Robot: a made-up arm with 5 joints. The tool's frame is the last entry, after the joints. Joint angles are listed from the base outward.
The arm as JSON. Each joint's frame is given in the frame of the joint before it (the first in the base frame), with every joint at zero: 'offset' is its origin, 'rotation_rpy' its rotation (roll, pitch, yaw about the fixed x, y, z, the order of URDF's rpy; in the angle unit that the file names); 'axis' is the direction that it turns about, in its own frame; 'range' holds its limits. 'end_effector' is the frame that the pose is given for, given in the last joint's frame.
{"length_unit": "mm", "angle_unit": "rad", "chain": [
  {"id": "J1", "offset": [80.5, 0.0, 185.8], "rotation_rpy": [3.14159, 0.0, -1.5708], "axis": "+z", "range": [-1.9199, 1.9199]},
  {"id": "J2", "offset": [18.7, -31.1, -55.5], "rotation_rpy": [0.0, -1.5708, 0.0], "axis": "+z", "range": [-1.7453, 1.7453]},
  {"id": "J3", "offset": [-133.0, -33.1, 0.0], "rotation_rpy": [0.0, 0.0, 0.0], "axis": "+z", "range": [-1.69, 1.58]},
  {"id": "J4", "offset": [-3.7, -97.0, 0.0], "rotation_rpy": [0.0, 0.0, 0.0], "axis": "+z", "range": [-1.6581, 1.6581]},
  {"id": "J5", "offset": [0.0, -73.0, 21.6], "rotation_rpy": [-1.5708, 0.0, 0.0], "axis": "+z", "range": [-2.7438, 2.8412]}
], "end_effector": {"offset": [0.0, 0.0, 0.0], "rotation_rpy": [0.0, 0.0, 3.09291]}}
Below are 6 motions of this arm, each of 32 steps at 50 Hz.
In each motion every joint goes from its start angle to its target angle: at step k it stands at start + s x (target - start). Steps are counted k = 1, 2, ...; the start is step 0. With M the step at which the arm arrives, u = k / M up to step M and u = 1 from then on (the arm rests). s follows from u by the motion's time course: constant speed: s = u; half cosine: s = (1 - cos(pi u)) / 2; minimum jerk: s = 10 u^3 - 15 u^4 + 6 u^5.
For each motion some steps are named. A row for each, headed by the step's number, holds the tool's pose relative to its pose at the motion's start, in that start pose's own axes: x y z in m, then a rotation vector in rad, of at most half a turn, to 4 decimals.
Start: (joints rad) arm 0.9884 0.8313 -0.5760 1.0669 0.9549
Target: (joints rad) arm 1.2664 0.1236 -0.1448 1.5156 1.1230
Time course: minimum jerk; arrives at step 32
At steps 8, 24, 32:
8: -0.0077 -0.0023 0.0122 0.0100 0.0163 -0.0106
24: -0.0709 0.0130 0.0970 0.1038 0.1205 -0.0954
32: -0.0788 0.0191 0.1063 0.1180 0.1311 -0.1070

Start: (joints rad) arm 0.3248 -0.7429 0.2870 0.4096 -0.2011
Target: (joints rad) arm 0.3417 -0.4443 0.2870 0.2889 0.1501
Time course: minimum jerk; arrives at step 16
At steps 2, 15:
2: -0.0003 -0.0001 -0.0008 -0.0010 0.0027 0.0056
15: -0.0267 -0.0098 -0.0462 -0.0302 0.1766 0.3488

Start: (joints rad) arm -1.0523 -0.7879 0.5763 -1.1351 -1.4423
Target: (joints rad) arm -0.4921 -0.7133 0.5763 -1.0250 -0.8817
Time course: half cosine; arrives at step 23
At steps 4, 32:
4: 0.0028 -0.0020 -0.0001 -0.0143 -0.0079 0.0805
32: 0.0491 -0.0156 0.0038 -0.2388 -0.1039 1.0906

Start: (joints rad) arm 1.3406 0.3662 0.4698 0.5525 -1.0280
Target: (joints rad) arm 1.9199 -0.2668 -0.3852 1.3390 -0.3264
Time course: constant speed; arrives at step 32
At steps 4, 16, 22, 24, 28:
4: 0.0185 0.0039 0.0191 0.0669 -0.0588 0.0171
16: 0.0625 -0.0075 0.0893 0.2092 -0.2952 0.0743
22: 0.0729 -0.0242 0.1278 0.2408 -0.4394 0.1056
24: 0.0741 -0.0310 0.1406 0.2447 -0.4902 0.1163
28: 0.0729 -0.0455 0.1654 0.2422 -0.5947 0.1382

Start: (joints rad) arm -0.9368 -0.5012 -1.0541 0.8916 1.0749
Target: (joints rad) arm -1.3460 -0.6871 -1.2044 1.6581 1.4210
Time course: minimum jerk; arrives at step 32
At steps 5, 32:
5: 0.0005 0.0003 0.0015 0.0159 -0.0017 0.0029
32: -0.0005 0.0075 0.0613 0.5300 -0.1921 0.1581

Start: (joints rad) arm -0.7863 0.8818 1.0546 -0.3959 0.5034
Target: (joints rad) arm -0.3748 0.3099 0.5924 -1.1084 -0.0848
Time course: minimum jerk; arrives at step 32
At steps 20, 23, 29, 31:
20: 0.0587 -0.1042 0.0984 -0.4991 -1.1914 -0.6176
23: 0.0549 -0.1185 0.1285 -0.5787 -1.4314 -0.6801
29: 0.0468 -0.1283 0.1590 -0.6511 -1.6687 -0.7124
31: 0.0463 -0.1287 0.1606 -0.6547 -1.6811 -0.7132

